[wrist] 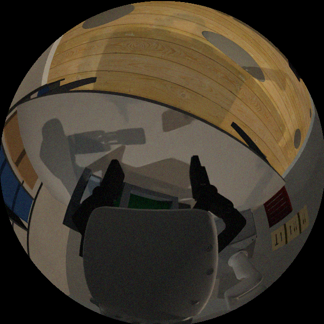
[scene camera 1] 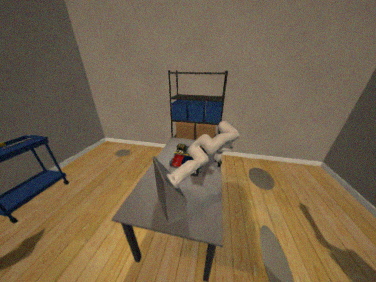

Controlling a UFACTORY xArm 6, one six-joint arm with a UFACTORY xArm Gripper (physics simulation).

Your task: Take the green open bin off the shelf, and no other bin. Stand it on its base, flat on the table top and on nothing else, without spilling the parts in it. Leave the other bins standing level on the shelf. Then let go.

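Places are measured from the arm's base along level axes (x ahead, y left, z up), in millimetres.
Pixels of known places: gripper, fingertip midpoint: [scene camera 1: 217, 164]; arm's base, link origin: [scene camera 1: 172, 181].
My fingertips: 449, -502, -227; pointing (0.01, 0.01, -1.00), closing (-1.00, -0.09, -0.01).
Ahead of a thing's pixels: the offset from my fingertips to its top centre, as dx, dy, dz. Level surfaces: height alone.
The green bin [wrist: 150, 201] shows in the wrist view as a green patch framed by grey edges, low between the fingers. My palm hides much of it, and its parts cannot be made out. My gripper [wrist: 154, 165] is open and empty, its fingers spread wide with the tips past the grey edges; contact cannot be told. In the scene view, a red bin @[+157, +428, +14] [scene camera 1: 177, 160] and a dark blue bin @[+111, +326, +14] [scene camera 1: 187, 159] show beside the arm; the green bin cannot be made out there. The grey table top @[dz -67] [scene camera 1: 140, 205] lies under them.
A grey upright panel [scene camera 1: 168, 197] stands near the table's front. A small yellow and dark object @[+247, +388, +132] [scene camera 1: 181, 148] is behind the red bin. A tall rack [scene camera 1: 225, 85] with blue bins [scene camera 1: 196, 111] and brown boxes [scene camera 1: 185, 130] stands at the back. A blue cart [scene camera 1: 30, 186] is at left.
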